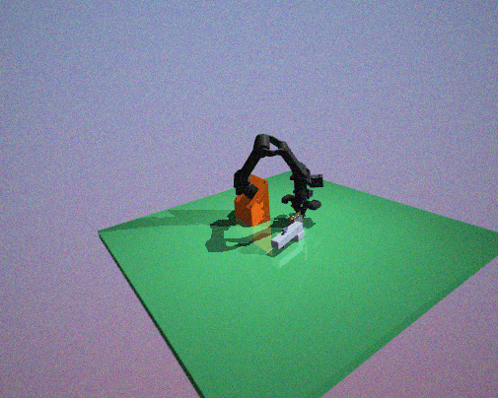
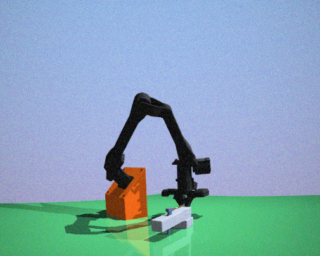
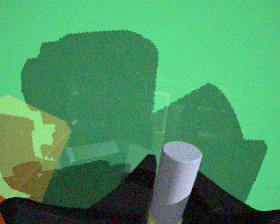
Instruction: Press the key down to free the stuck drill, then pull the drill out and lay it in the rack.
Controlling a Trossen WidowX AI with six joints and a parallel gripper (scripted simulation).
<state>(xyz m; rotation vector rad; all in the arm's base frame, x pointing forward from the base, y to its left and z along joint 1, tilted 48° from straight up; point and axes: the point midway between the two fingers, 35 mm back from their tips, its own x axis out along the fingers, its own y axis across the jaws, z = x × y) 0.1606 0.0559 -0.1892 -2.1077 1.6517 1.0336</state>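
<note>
My gripper tip is 40 mm to the left of the drill, 30 mm below it and 10 mm short of it. Round my gripper tip: pale grey block 180 mm to the right, 150 mm ahead, 30 mm above; slim blue-grey key 200 mm to the right, 160 mm ahead, 40 mm above.
</note>
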